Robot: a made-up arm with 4 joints.
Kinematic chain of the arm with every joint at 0, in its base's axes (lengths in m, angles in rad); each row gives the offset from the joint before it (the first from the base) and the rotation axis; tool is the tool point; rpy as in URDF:
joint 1: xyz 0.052 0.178 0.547 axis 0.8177 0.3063 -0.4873
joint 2: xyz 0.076 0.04 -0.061 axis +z
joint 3: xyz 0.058 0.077 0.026 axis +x
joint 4: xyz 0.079 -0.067 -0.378 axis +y
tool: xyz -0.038 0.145 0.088 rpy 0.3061 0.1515 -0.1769
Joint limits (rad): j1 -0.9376..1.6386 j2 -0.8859..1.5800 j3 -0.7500..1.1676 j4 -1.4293..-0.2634
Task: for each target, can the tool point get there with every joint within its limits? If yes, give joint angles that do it. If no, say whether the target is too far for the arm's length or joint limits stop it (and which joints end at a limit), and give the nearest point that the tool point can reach.
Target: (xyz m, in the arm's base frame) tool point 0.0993 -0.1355 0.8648
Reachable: no: joint limits stop it (at a limit: joint 1, joint 3, joint 4) | nearest point 0.1564 0.3146 0.8894 | short by 0.454 m
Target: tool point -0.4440 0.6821 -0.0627
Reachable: no: too far | nearest point -0.1738 0.4604 0.2000 | short by 0.437 m
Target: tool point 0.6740 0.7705 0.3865
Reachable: no: too far | nearest point 0.4667 0.5605 0.4327 | short by 0.299 m
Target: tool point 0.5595 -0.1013 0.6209
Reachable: no: joint limits stop it (at a limit: joint 1, joint 3, joint 4) | nearest point 0.5297 0.2050 0.5548 | short by 0.315 m
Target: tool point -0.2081 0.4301 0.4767
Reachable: yes | joints 0.3420 1.3798 0.9387 -0.4714
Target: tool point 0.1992 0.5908 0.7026
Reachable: yes | joints 1.2367 0.6040 0.6409 -1.0317
